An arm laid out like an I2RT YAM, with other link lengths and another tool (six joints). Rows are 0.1 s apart.
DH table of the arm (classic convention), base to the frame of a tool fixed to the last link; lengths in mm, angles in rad. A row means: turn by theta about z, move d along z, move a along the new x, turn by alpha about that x. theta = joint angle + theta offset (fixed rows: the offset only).
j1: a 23.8  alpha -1.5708  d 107.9  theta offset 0
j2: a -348.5  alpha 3.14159  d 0  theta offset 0
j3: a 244.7  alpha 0  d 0  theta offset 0.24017
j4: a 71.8  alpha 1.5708  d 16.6  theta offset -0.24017
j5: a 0  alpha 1.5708  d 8.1  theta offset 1.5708
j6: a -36.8  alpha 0.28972  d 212  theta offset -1.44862
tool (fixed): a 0  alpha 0  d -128.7  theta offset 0
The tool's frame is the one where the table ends.
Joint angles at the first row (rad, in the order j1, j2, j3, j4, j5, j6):
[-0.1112 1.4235 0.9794 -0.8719 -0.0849 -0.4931]
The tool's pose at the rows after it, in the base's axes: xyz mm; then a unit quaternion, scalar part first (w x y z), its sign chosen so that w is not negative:
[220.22 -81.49 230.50 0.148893 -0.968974 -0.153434 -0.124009]
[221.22 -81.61 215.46 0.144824 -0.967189 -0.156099 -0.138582]
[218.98 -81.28 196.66 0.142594 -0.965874 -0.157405 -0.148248]
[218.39 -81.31 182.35 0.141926 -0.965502 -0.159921 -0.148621]
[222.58 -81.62 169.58 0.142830 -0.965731 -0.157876 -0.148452]
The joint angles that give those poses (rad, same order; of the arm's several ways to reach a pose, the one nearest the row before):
[-0.1112 1.4231 0.9508 -0.8196 -0.0845 -0.4930]
[-0.1112 1.4235 0.8848 -0.7223 -0.0845 -0.4934]
[-0.1112 1.4273 0.8043 -0.6178 -0.0853 -0.4927]
[-0.1112 1.4437 0.7528 -0.5484 -0.0853 -0.4976]
[-0.1112 1.4780 0.7227 -0.4851 -0.0860 -0.4934]

